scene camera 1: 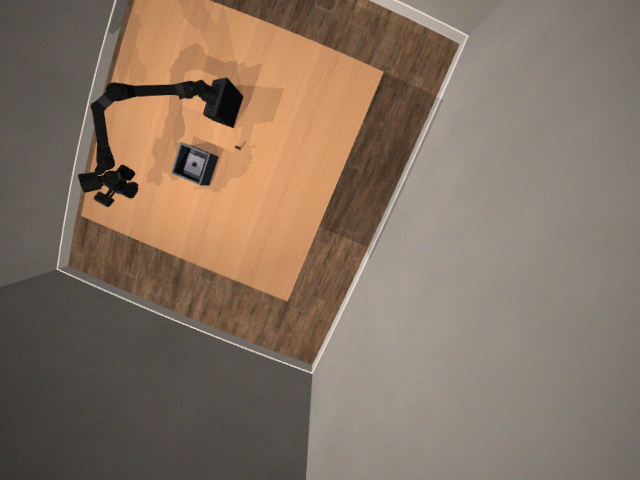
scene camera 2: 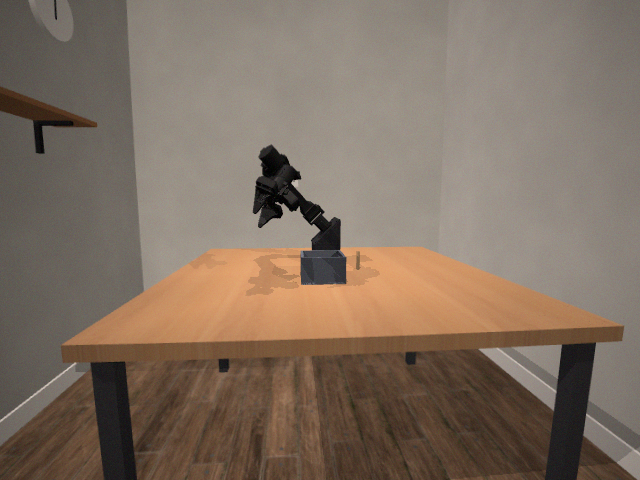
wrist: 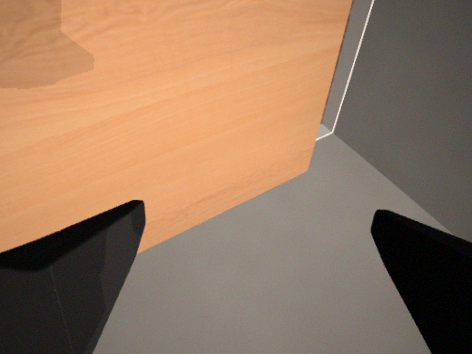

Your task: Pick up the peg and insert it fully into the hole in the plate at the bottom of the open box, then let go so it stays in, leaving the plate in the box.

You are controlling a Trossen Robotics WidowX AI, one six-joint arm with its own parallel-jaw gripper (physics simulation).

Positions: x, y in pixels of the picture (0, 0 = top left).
Labels:
blue-grey box: scene camera 1 184, 149; scene camera 2 318, 267; not seen in the wrist view (out of frame)

